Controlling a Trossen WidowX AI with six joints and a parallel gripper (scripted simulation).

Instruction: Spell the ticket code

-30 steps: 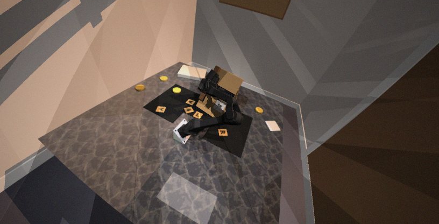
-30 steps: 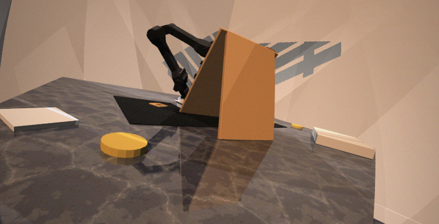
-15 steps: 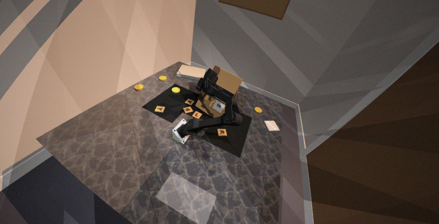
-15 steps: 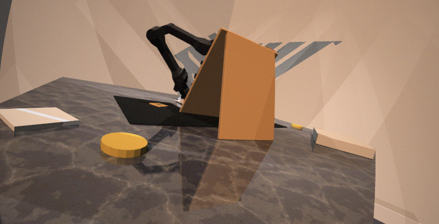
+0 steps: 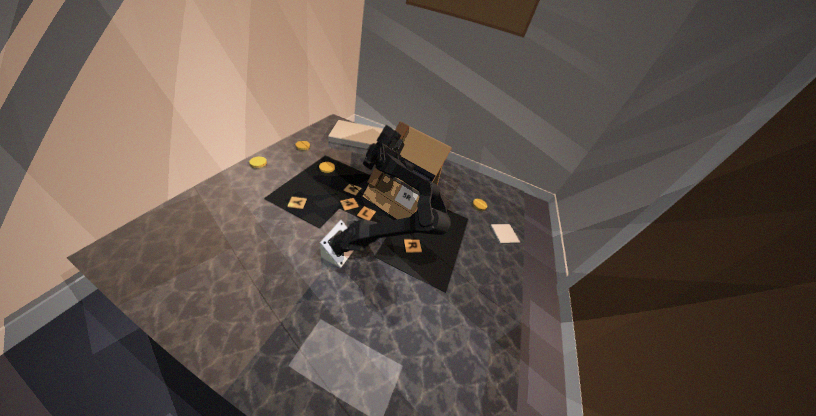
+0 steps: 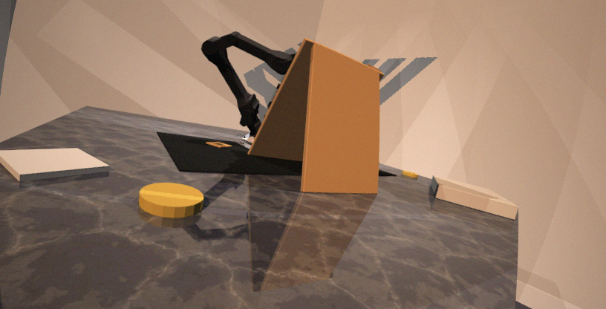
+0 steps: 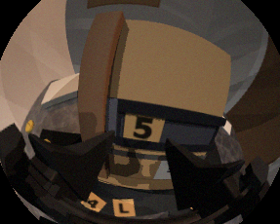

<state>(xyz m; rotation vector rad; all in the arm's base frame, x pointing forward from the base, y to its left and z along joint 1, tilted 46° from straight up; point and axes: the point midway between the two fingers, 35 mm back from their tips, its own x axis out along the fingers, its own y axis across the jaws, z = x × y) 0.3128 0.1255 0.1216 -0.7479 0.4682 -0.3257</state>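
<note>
My gripper tip is 4 cm past the white ticket, 9 cm to the left of it and 10 cm above it. From my gripper tip the other things lie so: black mat 15 cm behind, 2 cm to the left, 18 cm below; pale flat box 32 cm ahead, 41 cm to the left, 16 cm below; pale card 12 cm ahead, 52 cm to the right, 18 cm below.
</note>
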